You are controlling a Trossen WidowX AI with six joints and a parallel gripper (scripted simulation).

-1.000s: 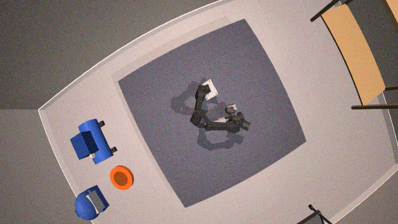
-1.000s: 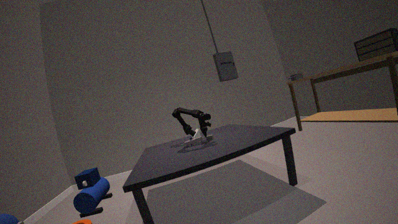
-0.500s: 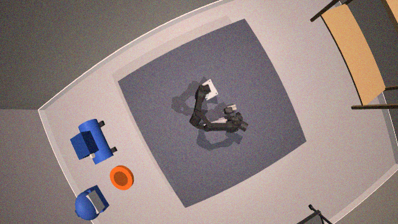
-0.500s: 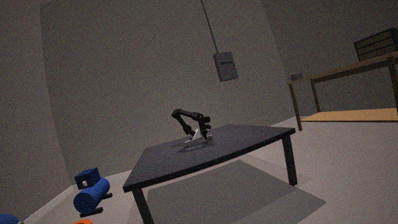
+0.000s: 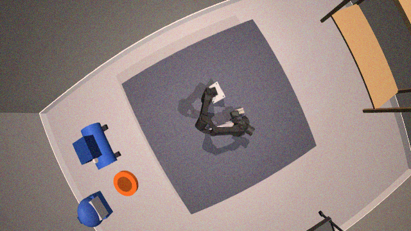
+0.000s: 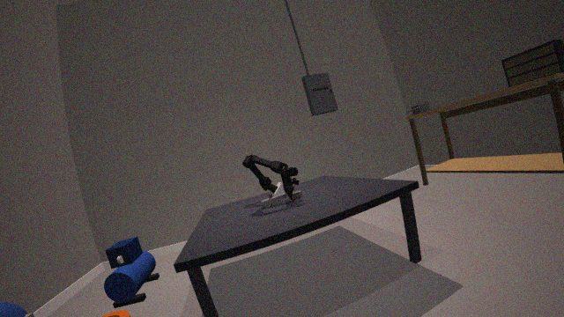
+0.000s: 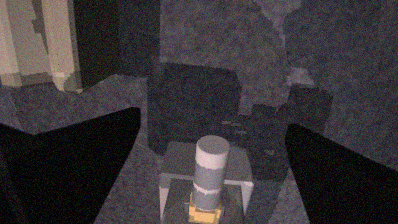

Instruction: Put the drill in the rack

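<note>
Right now the drill is 5 cm to the right of my gripper tip and 3 cm above it. From my gripper tip the other things lie so: rack (7 cm behind, 6 cm to the left).
</note>
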